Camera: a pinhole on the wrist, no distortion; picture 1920 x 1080 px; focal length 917.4 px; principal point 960.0 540.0 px. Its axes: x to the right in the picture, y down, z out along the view. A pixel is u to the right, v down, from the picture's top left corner.
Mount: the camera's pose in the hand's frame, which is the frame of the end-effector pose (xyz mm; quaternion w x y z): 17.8 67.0 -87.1 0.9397 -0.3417 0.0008 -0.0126
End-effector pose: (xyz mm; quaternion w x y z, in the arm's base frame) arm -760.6 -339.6 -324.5 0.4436 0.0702 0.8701 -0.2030
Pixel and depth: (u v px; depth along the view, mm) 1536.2 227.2 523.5
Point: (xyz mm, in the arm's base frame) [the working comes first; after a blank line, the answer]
In the camera's frame: 328.8 -178.5 523.5

-569.4 -304.3 -903.9
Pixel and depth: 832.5 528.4 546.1
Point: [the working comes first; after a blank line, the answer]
In the camera's frame: -75.9 -6.9 546.1

-354.6 -99.9 -578.6
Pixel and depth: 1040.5 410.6 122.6
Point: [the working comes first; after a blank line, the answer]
In the camera's frame: 10.8 -17.3 122.6

-724.7 -228.8 -396.0
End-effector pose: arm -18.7 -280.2 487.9 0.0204 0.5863 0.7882 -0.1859
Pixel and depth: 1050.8 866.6 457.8
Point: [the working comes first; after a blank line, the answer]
In the camera's frame: 45.3 163.0 457.8

381.1 -147.2 191.3
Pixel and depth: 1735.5 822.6 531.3
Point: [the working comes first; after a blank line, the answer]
In the camera's frame: 449.1 163.7 531.3

279.5 214.1 25.2
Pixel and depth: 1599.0 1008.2 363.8
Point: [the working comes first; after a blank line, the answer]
In the camera's frame: 253.4 185.7 363.8

287.5 58.4 231.4
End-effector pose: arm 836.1 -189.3 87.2 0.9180 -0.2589 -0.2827 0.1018
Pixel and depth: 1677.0 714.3 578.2
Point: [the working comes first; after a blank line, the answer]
In the camera's frame: 451.9 109.9 578.2

1041.9 523.0 241.4
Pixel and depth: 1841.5 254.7 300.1
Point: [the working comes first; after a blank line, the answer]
In the camera's frame: 288.4 -93.3 300.1

963.1 151.8 278.4
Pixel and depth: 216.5 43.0 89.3
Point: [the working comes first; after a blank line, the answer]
In the camera's frame: -72.4 -48.4 89.3

780.8 -127.3 22.6
